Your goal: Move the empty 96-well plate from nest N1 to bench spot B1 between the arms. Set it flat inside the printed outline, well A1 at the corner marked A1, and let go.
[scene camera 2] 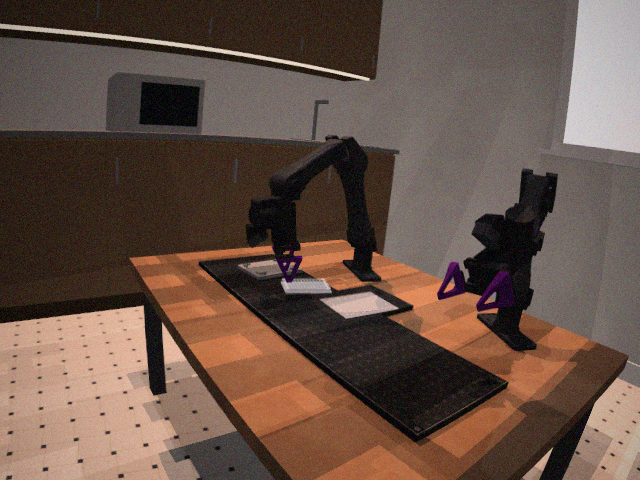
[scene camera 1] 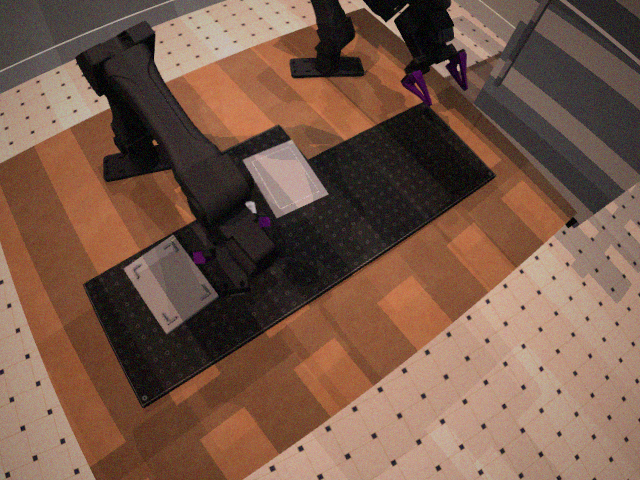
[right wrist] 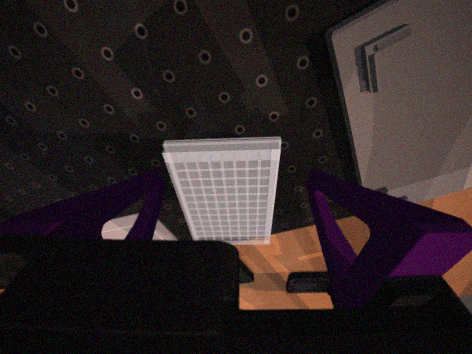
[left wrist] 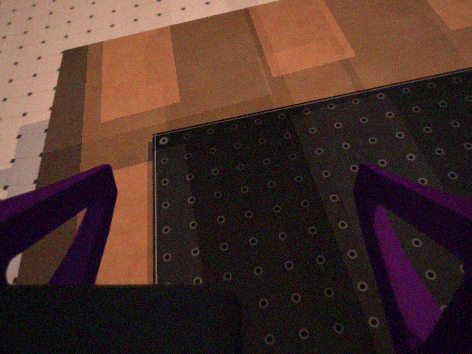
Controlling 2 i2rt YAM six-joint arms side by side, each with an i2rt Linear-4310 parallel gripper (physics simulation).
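Places are measured from the left arm's base along level axes (x ahead, y left, z up), in centimetres.
Where they show: left gripper, between the fingertips: (scene camera 2: pixel 456 302) (scene camera 1: pixel 448 97) (left wrist: pixel 235 177); right gripper, between the fingertips: (scene camera 2: pixel 287 276) (right wrist: pixel 235 176); left arm's base, origin of its link: (scene camera 2: pixel 504 332) (scene camera 1: pixel 326 68); right arm's base, origin of its link: (scene camera 2: pixel 360 271) (scene camera 1: pixel 146 161).
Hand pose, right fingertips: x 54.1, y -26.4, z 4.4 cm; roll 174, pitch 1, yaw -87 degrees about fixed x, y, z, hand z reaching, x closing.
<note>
Each offset is from my right fingertips to the centre of the thing. Level surfaces: height alone.
The 96-well plate @[dx -5.4, dy +0.5, dz -2.4 cm] (scene camera 2: pixel 306 286) (right wrist: pixel 227 195) lies on the black perforated board, off the nest, between it and the B1 card; in scene camera 1 the arm hides most of it. The grey nest @[dx +4.1, dy -13.6, dz -2.2 cm] (scene camera 1: pixel 178 289) (scene camera 2: pixel 253 269) (right wrist: pixel 410 110) with corner brackets holds no plate. The white card with the printed outline @[dx -18.2, dy +11.3, dz -3.0 cm] (scene camera 1: pixel 289 175) (scene camera 2: pixel 361 304) is bare; its A1 mark is not readable. My right gripper (scene camera 1: pixel 231 239) (scene camera 2: pixel 287 263) (right wrist: pixel 235 176) is open above the plate, which shows between its fingers in the right wrist view. My left gripper (scene camera 1: pixel 447 96) (scene camera 2: pixel 459 303) (left wrist: pixel 235 177) is open and empty, away from the plate.
The black board @[dz -3.1 cm] (scene camera 1: pixel 398 170) (scene camera 2: pixel 413 382) (left wrist: pixel 250 200) lies on the wooden table @[dz -4.4 cm] (scene camera 1: pixel 336 372) (scene camera 2: pixel 273 403). The right arm reaches over the board between the nest and the card. The left arm stands near the table's far right in scene camera 2.
</note>
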